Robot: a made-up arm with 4 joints.
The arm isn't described. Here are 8 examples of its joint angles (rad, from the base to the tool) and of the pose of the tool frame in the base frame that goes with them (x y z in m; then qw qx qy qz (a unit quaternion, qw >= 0)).
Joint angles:
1: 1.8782 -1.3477 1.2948 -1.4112
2: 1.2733 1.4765 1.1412 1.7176
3: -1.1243 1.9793 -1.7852 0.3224
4: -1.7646 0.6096 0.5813 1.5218
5: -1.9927 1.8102 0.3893 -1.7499
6: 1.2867 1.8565 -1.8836 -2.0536
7: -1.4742 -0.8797 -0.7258 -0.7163
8: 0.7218 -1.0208 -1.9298 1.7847
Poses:
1: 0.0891 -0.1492 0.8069 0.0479 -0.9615 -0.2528 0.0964
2: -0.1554 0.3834 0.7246 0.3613 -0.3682 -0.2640 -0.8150
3: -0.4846 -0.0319 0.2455 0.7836 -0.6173 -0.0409 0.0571
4: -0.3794 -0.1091 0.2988 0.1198 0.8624 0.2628 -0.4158
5: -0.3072 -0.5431 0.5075 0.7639 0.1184 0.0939 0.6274
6: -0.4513 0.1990 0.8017 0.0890 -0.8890 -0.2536 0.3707
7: 0.3657 0.1322 0.2194 0.4664 -0.4411 0.2991 -0.7060
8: 0.4790 0.2929 0.7001 0.0138 -0.2663 -0.3984 -0.8776
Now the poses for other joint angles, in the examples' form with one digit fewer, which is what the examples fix.
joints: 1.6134 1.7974 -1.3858 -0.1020
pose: -0.482 0.154 0.837 0.606 0.747 -0.149 -0.229
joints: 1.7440 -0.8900 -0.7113 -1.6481
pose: 0.318 -0.341 0.849 0.218 0.505 0.829 -0.101
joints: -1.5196 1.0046 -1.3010 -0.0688
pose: -0.360 0.180 0.291 0.718 -0.672 0.107 -0.149
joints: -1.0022 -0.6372 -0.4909 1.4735
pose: 0.260 0.354 0.386 0.382 -0.555 0.646 0.359
